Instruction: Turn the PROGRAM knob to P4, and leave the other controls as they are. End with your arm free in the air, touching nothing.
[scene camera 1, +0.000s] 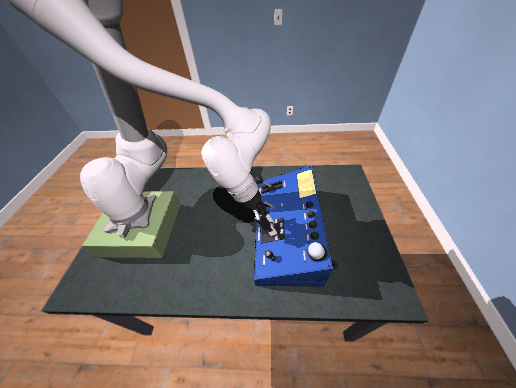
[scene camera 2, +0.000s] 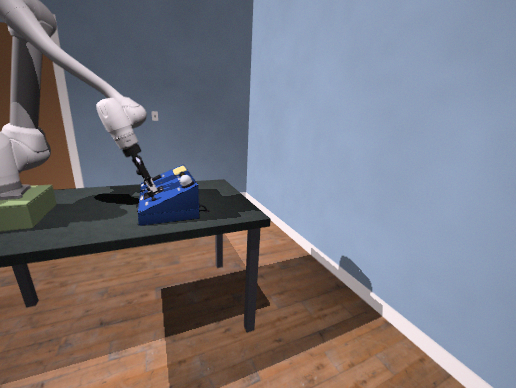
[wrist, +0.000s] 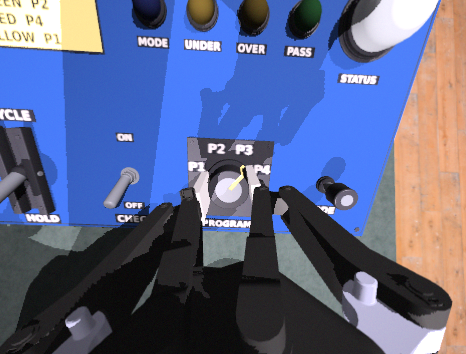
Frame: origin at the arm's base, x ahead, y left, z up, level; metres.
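Seen in the pictures: gripper, fingertip midpoint: (scene camera 1: 272, 229) (scene camera 2: 153, 190) (wrist: 228, 179); arm's base, link origin: (scene camera 1: 132, 213).
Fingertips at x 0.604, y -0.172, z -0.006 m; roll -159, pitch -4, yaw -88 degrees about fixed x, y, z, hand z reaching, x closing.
Observation:
Offsets run from my fingertips to a thing's top centre. "spot": to the spot under its first point.
The PROGRAM knob {0.013 m back, 0.001 m left, 0.026 m up} (wrist: 228, 192) is a round grey knob on a dark square plate marked P1 to P4. Its yellow pointer line is aimed up and right in the wrist view, between the P3 and P4 marks. My gripper (scene camera 1: 272, 231) (scene camera 2: 153, 190) (wrist: 228, 179) is shut on this knob, one pale fingertip on each side. The fingers hide part of the plate. The blue control panel (scene camera 1: 291, 267) (scene camera 2: 172, 209) (wrist: 260, 75) stands on the table. In the scene views the fingers cover most of the knob.
The CHECK toggle {0.002 m ahead, 0.120 m left, 0.030 m up} (wrist: 118, 187) leans toward OFF, left of the knob. A black-knobbed lever {0.025 m back, 0.119 m right, 0.037 m up} (wrist: 340, 194) stands close on the right. A slotted lever {spot: 0.021 m ahead, 0.232 m left, 0.010 m up} (wrist: 12, 182) is at far left. Several lamps, a white STATUS dome {spot: 0.115 m ahead, 0.166 m right, 0.097 m up} (scene camera 1: 316, 251) (scene camera 2: 185, 180) and a yellow note {spot: 0.181 m ahead, 0.176 m left, 0.054 m up} (scene camera 1: 306, 183) are higher up.

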